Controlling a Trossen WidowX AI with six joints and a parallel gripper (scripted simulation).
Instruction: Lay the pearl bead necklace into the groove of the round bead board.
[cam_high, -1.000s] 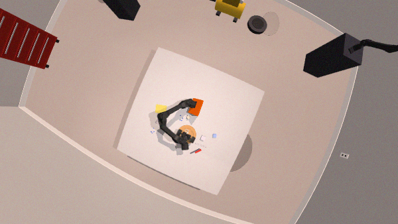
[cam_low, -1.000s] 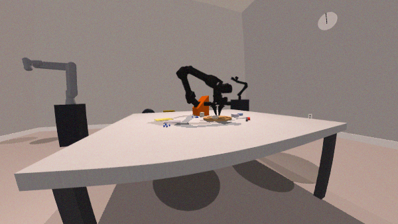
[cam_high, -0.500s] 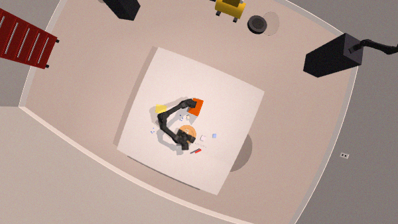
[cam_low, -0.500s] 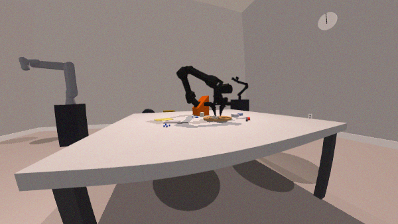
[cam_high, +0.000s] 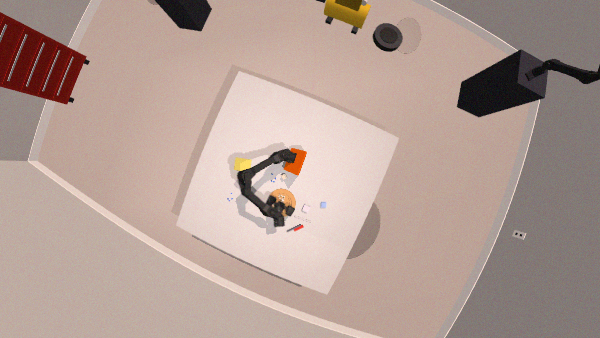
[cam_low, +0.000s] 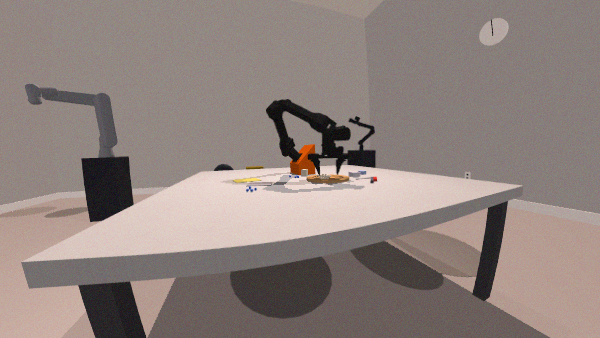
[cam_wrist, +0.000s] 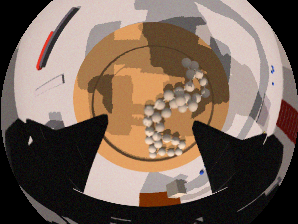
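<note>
Right now the round tan bead board is 1 cm below my gripper tip. Also, from my gripper tip: tool: 15 cm to the left, 14 cm ahead, 2 cm below; white square: 17 cm to the left, 2 cm behind, 1 cm below; pale blue cube: 28 cm to the left, 8 cm behind, 1 cm below.
</note>
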